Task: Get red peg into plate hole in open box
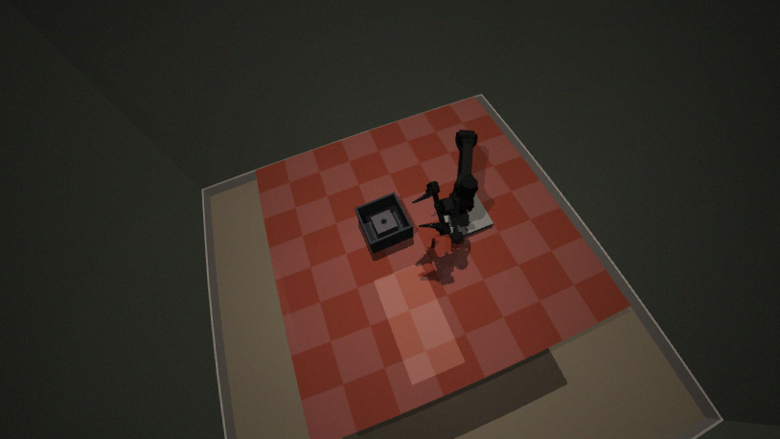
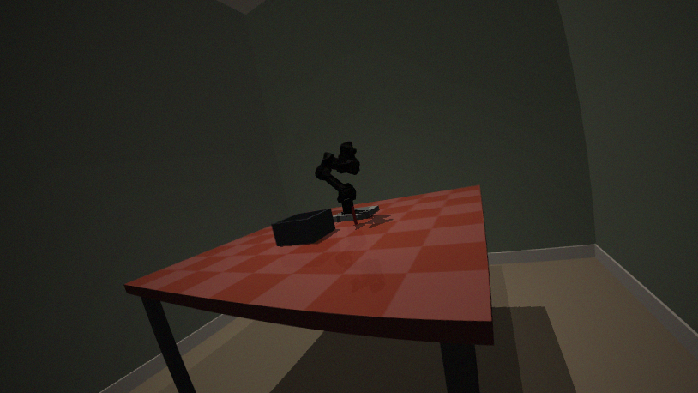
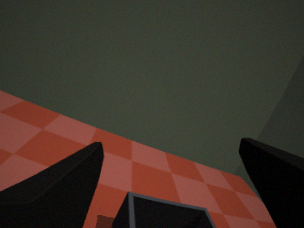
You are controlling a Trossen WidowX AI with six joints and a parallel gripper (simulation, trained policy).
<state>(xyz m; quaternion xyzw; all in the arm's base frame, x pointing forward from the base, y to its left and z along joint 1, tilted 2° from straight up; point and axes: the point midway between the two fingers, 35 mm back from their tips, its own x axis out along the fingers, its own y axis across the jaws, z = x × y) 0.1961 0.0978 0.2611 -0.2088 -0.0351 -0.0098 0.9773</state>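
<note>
Right now the red peg is 70 mm behind my gripper tip, 20 mm to the left of it and 250 mm below it. The rest, counted from my gripper tip: box (100 mm ahead, 140 mm to the right, 270 mm below); grey plate (100 mm ahead, 140 mm to the right, 250 mm below).
</note>
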